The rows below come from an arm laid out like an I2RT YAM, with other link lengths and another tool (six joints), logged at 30 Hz.
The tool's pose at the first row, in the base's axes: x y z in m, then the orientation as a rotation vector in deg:
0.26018, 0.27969, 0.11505, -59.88, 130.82, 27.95
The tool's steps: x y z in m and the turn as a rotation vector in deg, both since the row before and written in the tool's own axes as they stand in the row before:
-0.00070, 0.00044, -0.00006, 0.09, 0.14, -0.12
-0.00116, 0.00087, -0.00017, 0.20, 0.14, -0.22
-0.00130, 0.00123, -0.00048, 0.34, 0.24, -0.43
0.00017, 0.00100, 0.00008, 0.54, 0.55, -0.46
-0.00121, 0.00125, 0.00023, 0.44, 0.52, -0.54
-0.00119, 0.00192, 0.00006, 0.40, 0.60, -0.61
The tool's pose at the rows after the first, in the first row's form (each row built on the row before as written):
0.26019, 0.28033, 0.11558, -60.03, 130.87, 27.74
0.26007, 0.28144, 0.11652, -60.24, 130.86, 27.35
0.25963, 0.28270, 0.11781, -60.66, 130.80, 26.67
0.25879, 0.28327, 0.11771, -61.15, 130.99, 25.61
0.25853, 0.28488, 0.11836, -61.76, 131.10, 24.64
0.25767, 0.28682, 0.11913, -62.50, 131.23, 23.65

